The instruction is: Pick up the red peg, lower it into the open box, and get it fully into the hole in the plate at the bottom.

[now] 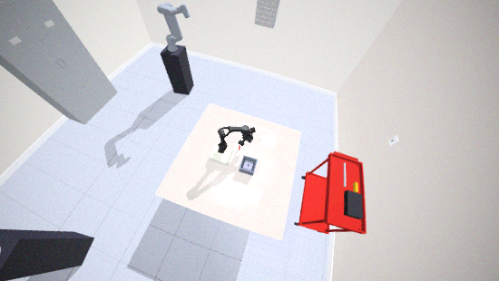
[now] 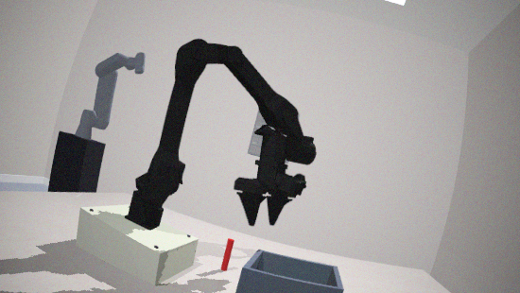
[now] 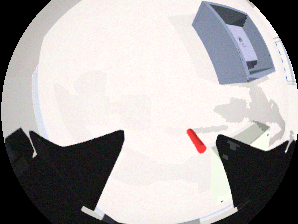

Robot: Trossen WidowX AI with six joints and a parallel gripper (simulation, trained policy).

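My gripper tip is 9 cm above the red peg, 6 cm past it and 3 cm to the left of it. The rest, counted from my gripper tip: pale plate 23 cm to the right, 8 cm below, 7 cm ahead; then grey box 23 cm to the right, 10 cm below, 7 cm ahead.
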